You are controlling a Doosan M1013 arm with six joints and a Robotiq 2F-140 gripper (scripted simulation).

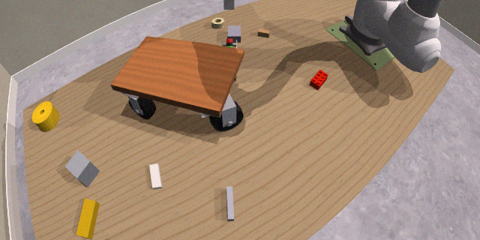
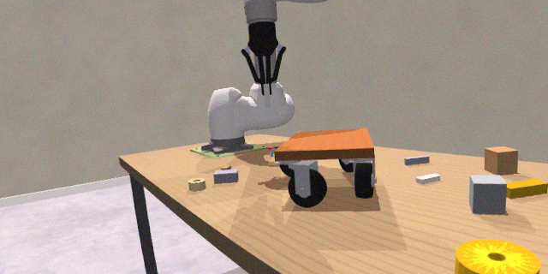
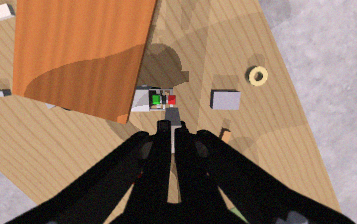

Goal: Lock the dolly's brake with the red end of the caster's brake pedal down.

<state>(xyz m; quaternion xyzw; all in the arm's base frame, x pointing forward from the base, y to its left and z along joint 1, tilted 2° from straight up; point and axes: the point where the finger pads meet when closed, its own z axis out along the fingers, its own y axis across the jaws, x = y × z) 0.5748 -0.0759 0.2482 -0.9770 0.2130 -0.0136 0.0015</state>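
Right now the brake pedal is 16 cm below my hand, 1 cm to the left of it and 1 cm ahead of it. From my hand the other things lie so: cream ring 23 cm below, 21 cm to the right, 5 cm behind; then small brown block 23 cm below, 17 cm behind, 8 cm to the right; then grey block 22 cm below, 12 cm to the right, 7 cm behind.
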